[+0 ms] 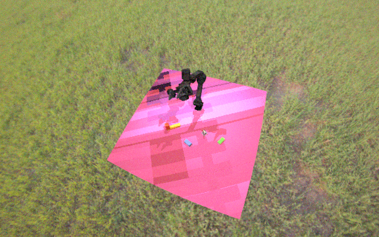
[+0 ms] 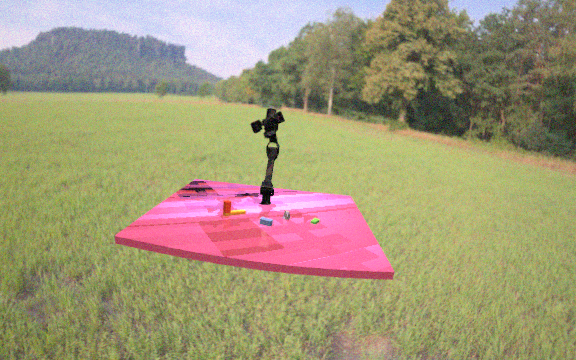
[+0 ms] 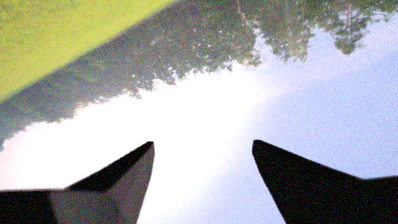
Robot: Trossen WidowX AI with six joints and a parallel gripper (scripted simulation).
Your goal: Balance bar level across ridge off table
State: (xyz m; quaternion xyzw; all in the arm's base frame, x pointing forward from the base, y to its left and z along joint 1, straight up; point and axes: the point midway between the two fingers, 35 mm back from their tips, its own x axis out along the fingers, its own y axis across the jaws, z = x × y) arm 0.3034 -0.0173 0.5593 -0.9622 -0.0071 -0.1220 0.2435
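My gripper tip is 60 mm short of the blue-grey block, 60 mm to the right of it and 550 mm above it. Also, from my gripper tip: green block: 60 mm behind, 340 mm to the left, 560 mm below.
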